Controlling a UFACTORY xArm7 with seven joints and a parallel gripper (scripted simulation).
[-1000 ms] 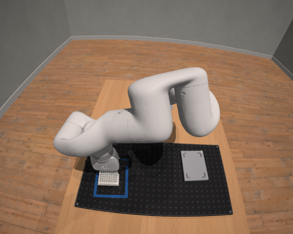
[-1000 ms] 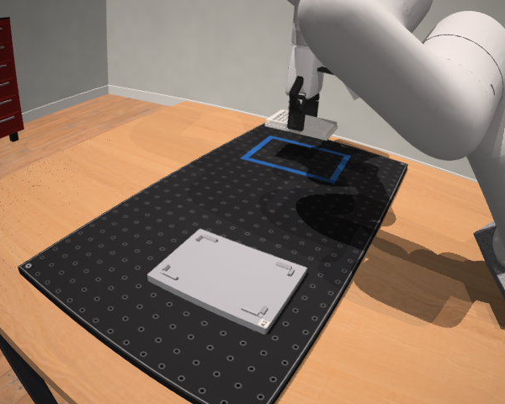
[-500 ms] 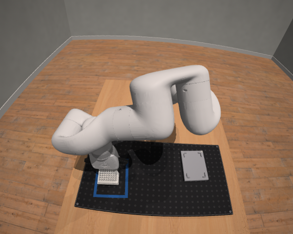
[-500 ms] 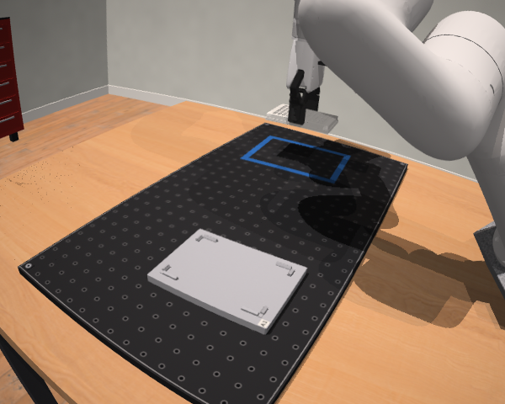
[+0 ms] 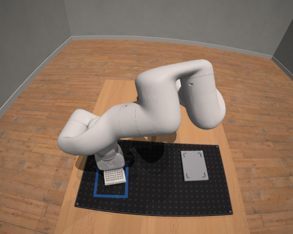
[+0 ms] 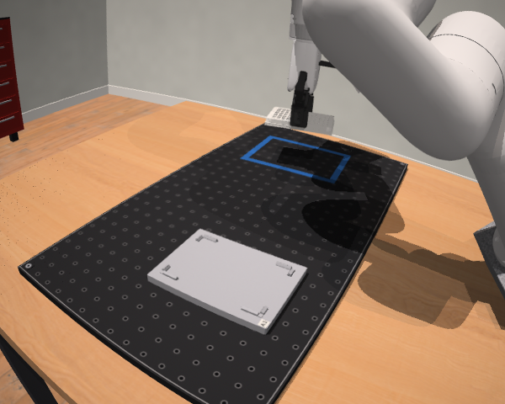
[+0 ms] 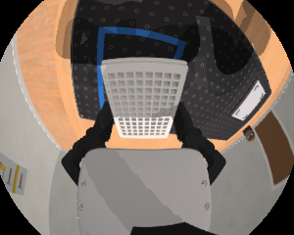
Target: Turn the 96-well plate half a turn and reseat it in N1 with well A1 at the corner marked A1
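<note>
Now: hand 350 mm to the right of the grey plate nest N1, 150 mm past it and 90 mm above it. The rest, counted from my hand: white 96-well plate: 10 mm below; A1 label: 390 mm to the left, 240 mm behind, 90 mm below.
</note>
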